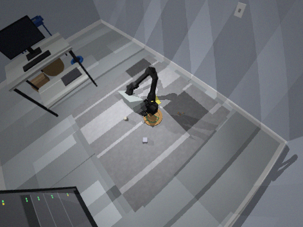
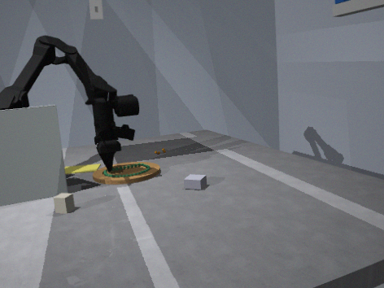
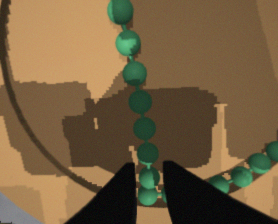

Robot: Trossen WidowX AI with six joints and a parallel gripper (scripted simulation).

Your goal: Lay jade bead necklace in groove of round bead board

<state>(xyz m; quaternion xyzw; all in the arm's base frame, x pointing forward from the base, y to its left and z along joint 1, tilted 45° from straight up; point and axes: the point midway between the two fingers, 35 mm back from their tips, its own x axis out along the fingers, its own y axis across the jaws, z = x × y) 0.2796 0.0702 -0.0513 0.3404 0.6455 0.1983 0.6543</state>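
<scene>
The yellow sheet lies 60 mm behind my gripper tip, 140 mm to the left of it and 10 mm below it. From my gripper tip the other things lie so: grey cube: 150 mm ahead, 260 mm to the right; beige cube: 170 mm behind, 220 mm to the right.
</scene>
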